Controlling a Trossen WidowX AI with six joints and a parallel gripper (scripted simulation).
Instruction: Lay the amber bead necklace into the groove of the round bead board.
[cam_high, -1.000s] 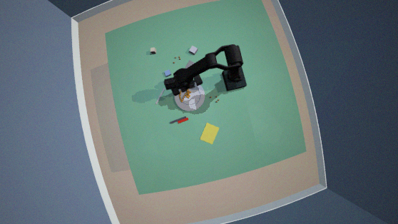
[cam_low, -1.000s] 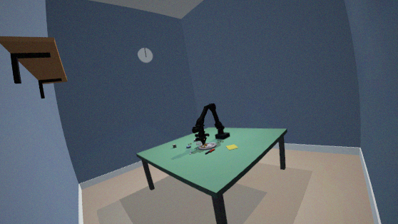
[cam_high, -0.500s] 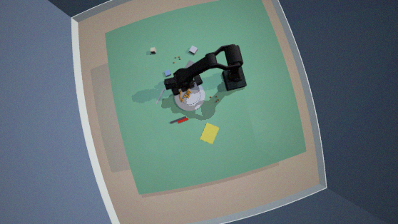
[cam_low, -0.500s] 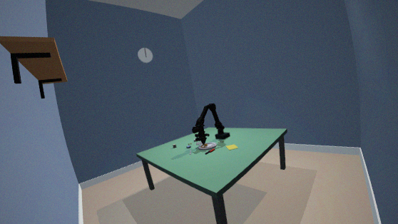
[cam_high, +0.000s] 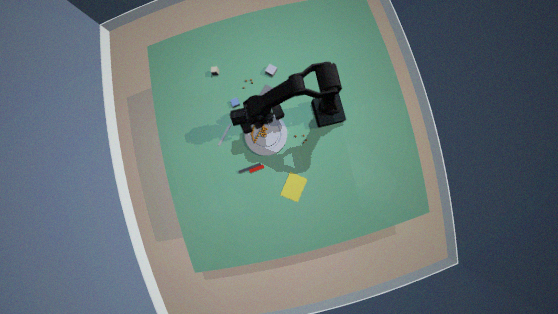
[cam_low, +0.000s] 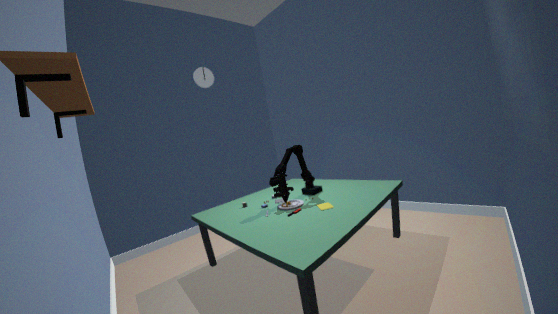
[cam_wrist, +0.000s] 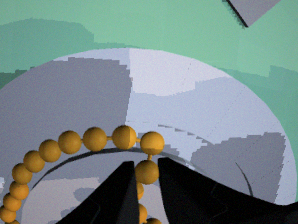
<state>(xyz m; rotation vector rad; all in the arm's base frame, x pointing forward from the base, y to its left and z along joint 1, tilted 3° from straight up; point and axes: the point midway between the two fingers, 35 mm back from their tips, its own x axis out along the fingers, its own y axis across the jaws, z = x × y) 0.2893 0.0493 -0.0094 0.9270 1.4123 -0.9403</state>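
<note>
Right now my gripper tip is 1 cm past the round grey bead board, 5 cm to the right of it and 1 cm above it. Also, from my gripper tip: grey rod (20 cm ahead, 4 cm to the left, 2 cm below); then blue block (14 cm ahead, 11 cm to the right, 1 cm below); then grey plate (2 cm behind, 13 cm to the right, 2 cm below).
</note>
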